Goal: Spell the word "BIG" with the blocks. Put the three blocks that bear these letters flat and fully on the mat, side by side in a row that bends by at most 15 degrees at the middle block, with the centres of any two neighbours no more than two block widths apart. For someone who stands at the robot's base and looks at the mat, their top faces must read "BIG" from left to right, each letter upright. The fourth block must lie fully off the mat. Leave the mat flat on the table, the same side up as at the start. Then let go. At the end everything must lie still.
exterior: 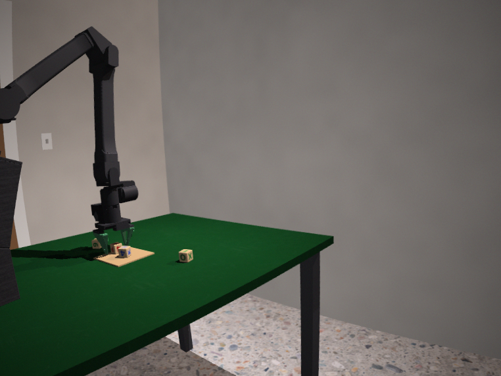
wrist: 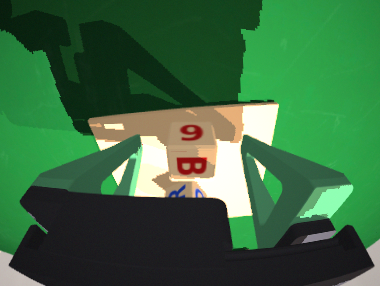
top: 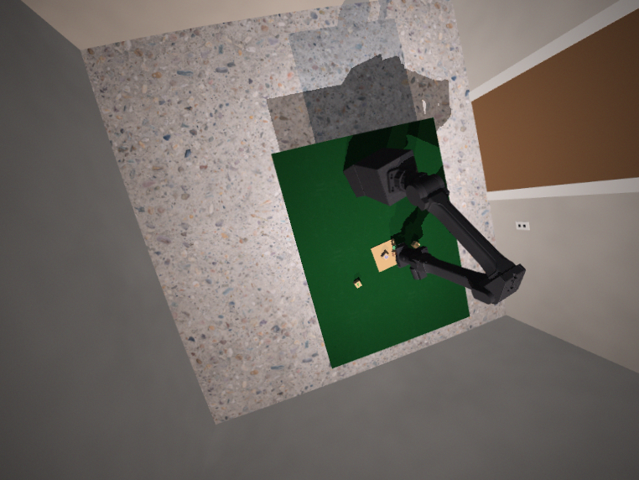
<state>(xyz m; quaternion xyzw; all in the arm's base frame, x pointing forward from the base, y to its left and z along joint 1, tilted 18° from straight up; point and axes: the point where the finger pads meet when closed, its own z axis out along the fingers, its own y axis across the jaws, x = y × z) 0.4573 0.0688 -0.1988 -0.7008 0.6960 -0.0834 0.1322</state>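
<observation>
Now: hand right at the B block. Round my hand: I block: 130 mm to the left, 10 mm behind; tan mat: 50 mm to the right, 20 mm below.
</observation>
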